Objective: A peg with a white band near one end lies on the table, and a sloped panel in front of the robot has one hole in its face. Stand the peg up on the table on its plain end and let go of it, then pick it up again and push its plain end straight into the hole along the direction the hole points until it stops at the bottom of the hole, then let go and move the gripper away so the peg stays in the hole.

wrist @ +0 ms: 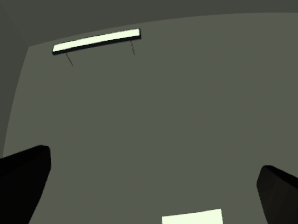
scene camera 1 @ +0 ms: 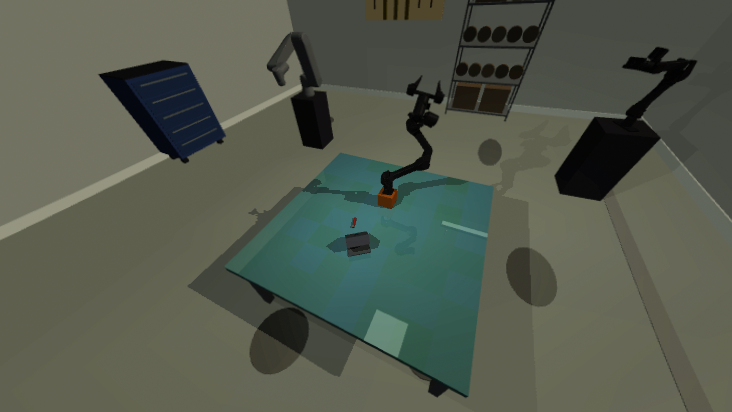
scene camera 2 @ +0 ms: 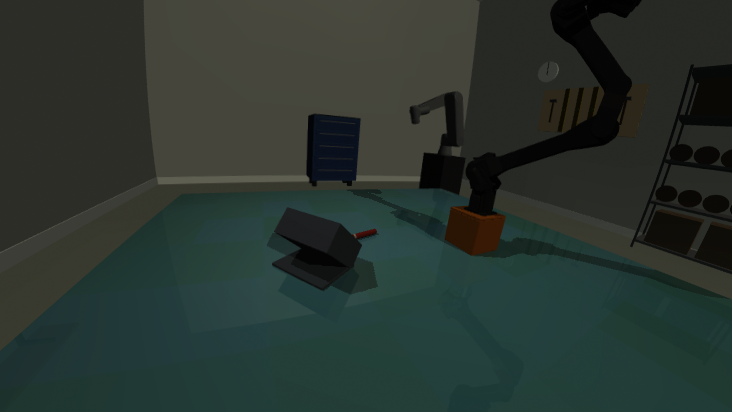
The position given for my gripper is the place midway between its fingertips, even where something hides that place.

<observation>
My gripper (wrist: 159, 169) is open and holds nothing. Also in view: a dark sloped panel (scene camera 2: 326, 238).
</observation>
